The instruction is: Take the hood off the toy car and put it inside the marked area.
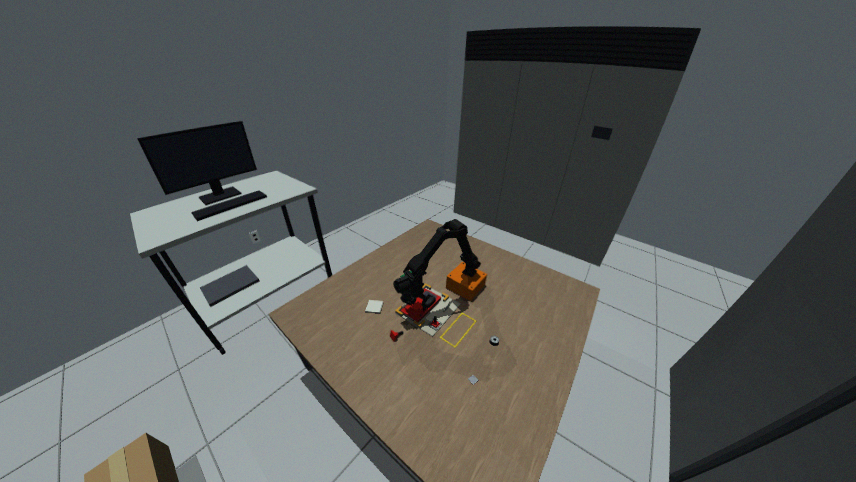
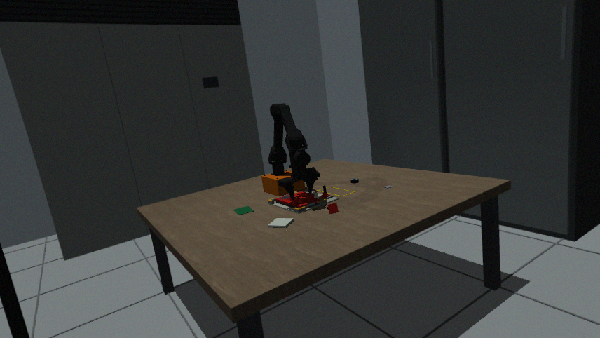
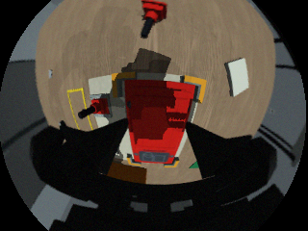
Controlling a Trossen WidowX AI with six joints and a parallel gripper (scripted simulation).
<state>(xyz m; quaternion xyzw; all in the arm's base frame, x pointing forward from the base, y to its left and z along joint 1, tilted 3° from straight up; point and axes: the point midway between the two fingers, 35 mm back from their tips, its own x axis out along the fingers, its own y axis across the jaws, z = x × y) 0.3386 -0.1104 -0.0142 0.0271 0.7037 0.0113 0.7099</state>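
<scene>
Right now the red hood is right at my gripper tip. The rest, counted from my gripper tip: green plate: 20 cm behind, 19 cm to the right, 4 cm below; black wheel: 39 cm to the left, 6 cm behind, 3 cm below; white plate: 19 cm to the right, 10 cm ahead, 3 cm below.
</scene>
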